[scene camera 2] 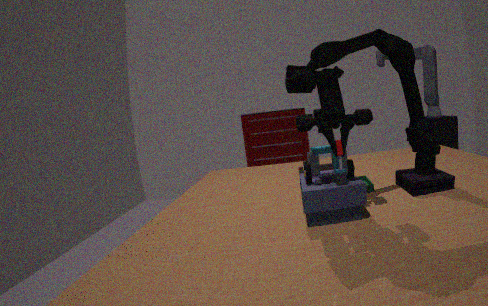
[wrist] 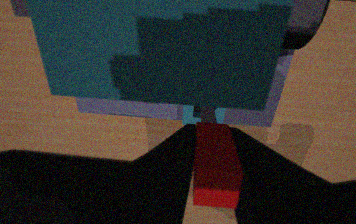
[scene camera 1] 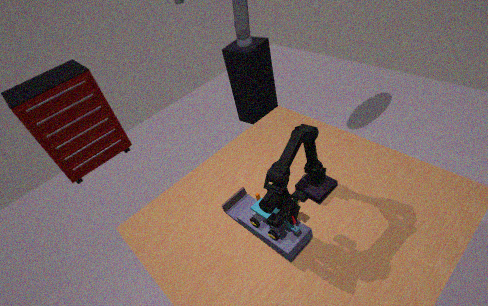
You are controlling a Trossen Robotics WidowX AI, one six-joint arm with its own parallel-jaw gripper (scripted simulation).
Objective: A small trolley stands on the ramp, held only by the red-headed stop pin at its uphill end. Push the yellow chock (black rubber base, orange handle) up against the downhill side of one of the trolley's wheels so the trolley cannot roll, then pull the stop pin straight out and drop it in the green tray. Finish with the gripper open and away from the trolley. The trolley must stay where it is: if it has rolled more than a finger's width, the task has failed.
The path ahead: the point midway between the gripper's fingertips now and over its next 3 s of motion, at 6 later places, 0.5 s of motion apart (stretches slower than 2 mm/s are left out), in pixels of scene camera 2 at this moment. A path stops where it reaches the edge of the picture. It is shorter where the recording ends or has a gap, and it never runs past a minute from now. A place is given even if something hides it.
My gripper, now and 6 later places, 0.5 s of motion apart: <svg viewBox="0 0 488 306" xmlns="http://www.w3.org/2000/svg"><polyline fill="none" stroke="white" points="340,156 339,152 339,148 338,146 341,146 350,144 371,141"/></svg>
